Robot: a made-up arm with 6 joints. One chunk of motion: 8 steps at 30 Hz.
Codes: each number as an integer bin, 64 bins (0 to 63) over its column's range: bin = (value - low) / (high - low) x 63, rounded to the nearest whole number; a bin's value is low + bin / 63 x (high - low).
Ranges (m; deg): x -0.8..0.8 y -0.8..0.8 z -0.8..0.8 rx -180..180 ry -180..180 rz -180..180
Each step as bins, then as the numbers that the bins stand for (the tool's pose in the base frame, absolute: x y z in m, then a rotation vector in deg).
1 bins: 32 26 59 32 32 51
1 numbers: 0.0127 -0.1397 0.6984 2.86 2.86 111.43
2 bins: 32 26 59 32 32 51
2 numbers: 0.0127 -0.1397 0.6984 2.86 2.86 111.43
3 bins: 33 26 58 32 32 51
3 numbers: 0.0381 -0.1397 0.6730 2.86 2.86 111.43
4 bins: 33 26 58 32 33 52
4 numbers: 0.0381 -0.1397 0.6730 2.86 8.57 117.14
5 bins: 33 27 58 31 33 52
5 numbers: 0.0381 -0.1143 0.6730 -2.86 8.57 117.14
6 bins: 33 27 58 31 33 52
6 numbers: 0.0381 -0.1143 0.6730 -2.86 8.57 117.14
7 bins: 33 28 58 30 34 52
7 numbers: 0.0381 -0.0889 0.6730 -8.57 14.29 117.14
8 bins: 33 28 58 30 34 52
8 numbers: 0.0381 -0.0889 0.6730 -8.57 14.29 117.14
